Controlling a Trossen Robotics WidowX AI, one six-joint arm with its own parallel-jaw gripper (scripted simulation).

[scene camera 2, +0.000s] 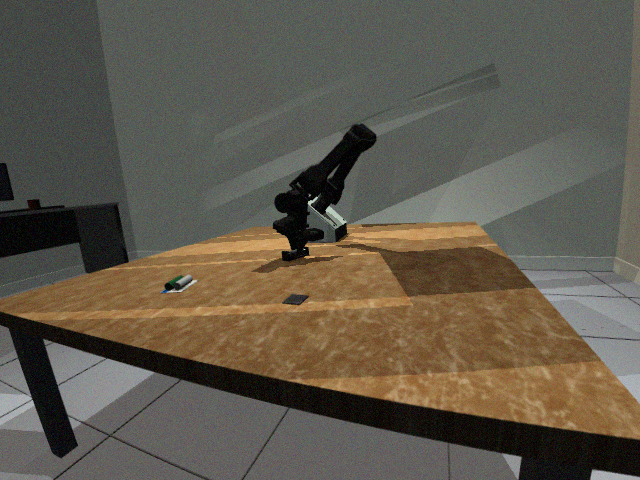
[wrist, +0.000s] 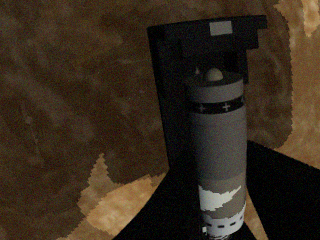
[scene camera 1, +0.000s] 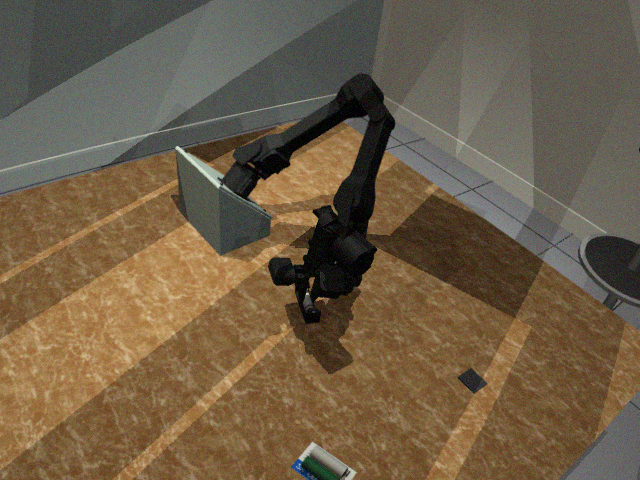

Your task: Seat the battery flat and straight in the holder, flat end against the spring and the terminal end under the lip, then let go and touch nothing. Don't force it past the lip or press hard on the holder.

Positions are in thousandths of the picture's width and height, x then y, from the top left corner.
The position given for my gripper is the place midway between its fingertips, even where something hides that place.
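Observation:
Grey battery (wrist: 680, 515), seen. My gripper (scene camera 1: 477, 630), (scene camera 2: 463, 530), (wrist: 677, 648).

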